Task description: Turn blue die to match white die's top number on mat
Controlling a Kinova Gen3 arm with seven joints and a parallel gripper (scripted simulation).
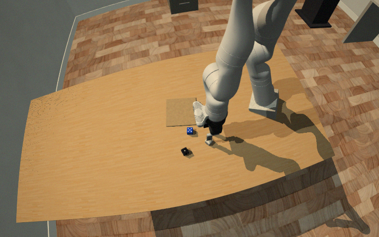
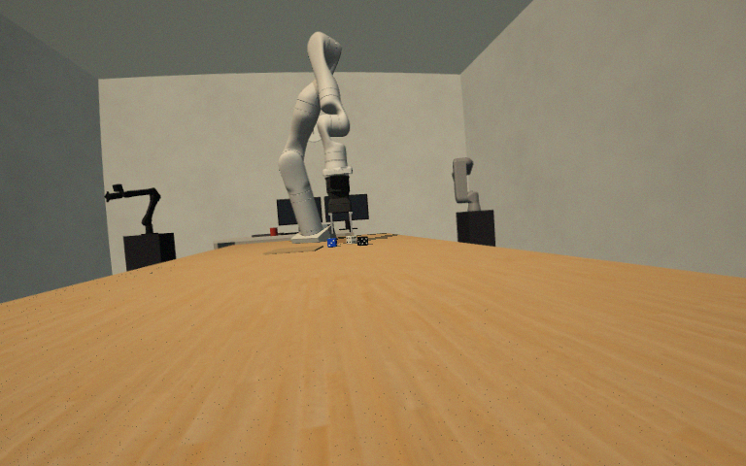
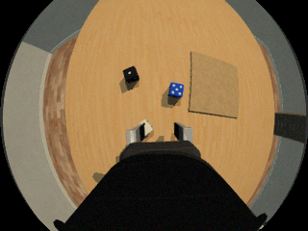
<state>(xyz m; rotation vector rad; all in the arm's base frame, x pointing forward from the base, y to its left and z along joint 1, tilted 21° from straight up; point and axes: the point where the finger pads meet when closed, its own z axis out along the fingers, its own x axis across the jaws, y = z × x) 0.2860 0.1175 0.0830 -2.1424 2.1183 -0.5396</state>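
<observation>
My hand is 3 cm to the right of the white die and 4 cm above it. Also, from my hand: tan mat (9 cm ahead, 14 cm to the right, 5 cm below); blue die (7 cm ahead, 4 cm to the right, 4 cm below); black die (11 cm ahead, 5 cm to the left, 4 cm below).
</observation>
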